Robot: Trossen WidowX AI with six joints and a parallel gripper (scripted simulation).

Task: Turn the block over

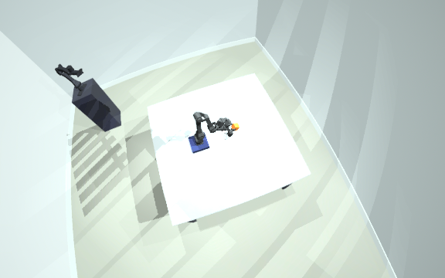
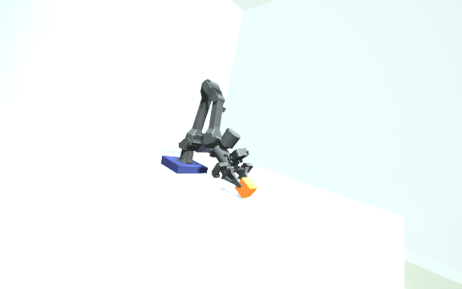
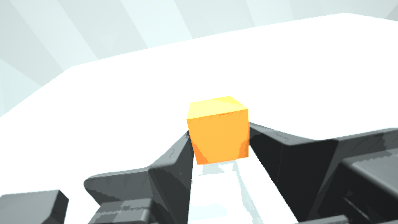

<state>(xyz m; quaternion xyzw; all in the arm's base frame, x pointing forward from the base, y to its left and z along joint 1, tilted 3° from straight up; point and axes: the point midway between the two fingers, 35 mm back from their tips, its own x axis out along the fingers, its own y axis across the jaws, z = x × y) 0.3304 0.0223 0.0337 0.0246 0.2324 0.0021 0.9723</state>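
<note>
Now: gripper tip 10 mm above the orange block.
</note>
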